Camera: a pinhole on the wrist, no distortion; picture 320 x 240 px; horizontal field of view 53.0 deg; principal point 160.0 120.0 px. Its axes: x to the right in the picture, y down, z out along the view. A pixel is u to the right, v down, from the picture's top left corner.
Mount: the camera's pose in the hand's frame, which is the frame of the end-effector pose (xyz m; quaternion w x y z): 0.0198 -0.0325 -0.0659 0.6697 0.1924 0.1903 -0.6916
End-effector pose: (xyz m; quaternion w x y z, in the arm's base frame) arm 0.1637 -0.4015 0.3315 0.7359 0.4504 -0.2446 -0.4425
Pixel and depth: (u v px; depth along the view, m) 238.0 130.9 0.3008
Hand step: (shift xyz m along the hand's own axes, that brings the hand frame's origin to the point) 0.0245 -0.2519 0.1527
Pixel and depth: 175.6 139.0 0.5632
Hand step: 0.0460 -0.3502 0.4004
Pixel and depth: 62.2 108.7 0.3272
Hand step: 0.0075 -0.1175 0.2654
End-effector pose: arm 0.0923 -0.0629 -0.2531 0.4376 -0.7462 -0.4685 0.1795
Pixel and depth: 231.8 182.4 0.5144
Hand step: 0.1107 -0.4017 0.3126
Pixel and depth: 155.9 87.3 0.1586
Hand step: 0.0019 -0.1129 0.0706
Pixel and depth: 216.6 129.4 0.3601
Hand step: 0.0245 -0.2746 0.2083
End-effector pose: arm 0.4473 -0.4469 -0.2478 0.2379 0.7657 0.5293 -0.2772
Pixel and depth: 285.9 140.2 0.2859
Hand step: 0.0313 -0.2777 0.1196
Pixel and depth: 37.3 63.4 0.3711
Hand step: -0.0457 -0.1028 0.3251
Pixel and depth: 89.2 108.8 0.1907
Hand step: 0.0122 -0.0957 0.1188
